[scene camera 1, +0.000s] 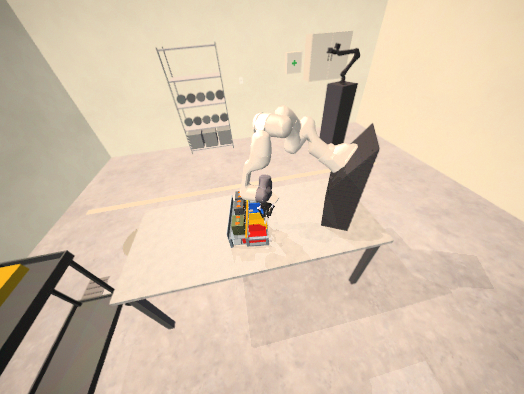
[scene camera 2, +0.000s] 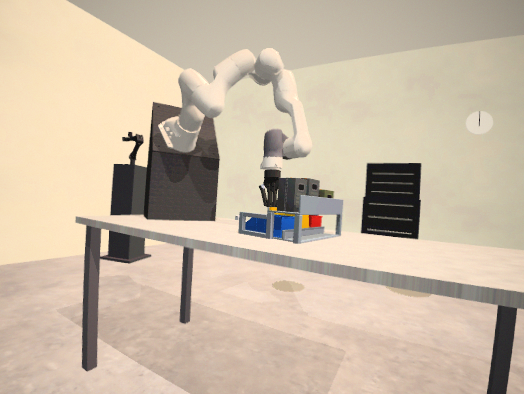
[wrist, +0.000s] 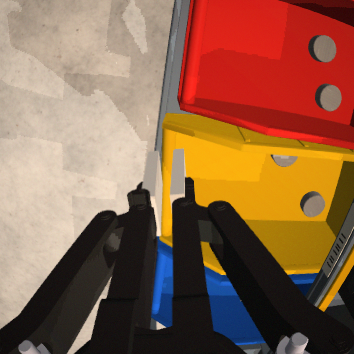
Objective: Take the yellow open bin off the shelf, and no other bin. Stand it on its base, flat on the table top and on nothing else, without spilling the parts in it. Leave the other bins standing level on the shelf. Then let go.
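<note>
The yellow bin (scene camera 1: 257,220) (scene camera 2: 306,221) (wrist: 225,175) sits on the small grey shelf (scene camera 2: 297,229) (wrist: 172,75), between the red bin (scene camera 1: 258,230) (scene camera 2: 315,221) (wrist: 240,60) and the blue bin (scene camera 1: 254,207) (scene camera 2: 285,225) (wrist: 227,305). Two grey round parts show inside it in the wrist view. My gripper (scene camera 1: 267,212) (scene camera 2: 271,206) (wrist: 167,165) points down and is shut on the yellow bin's front wall, one pad outside and one inside. The fingers hide part of the blue bin.
Dark grey boxes (scene camera 1: 239,206) (scene camera 2: 290,195) and an olive box (scene camera 1: 238,225) (scene camera 2: 326,193) stand on the shelf's upper level, behind the open bins and close to the gripper. The shelf stands on the table (scene camera 1: 185,250) (scene camera 2: 425,255). The arm's dark pedestal (scene camera 1: 347,195) (scene camera 2: 181,192) stands at one side.
</note>
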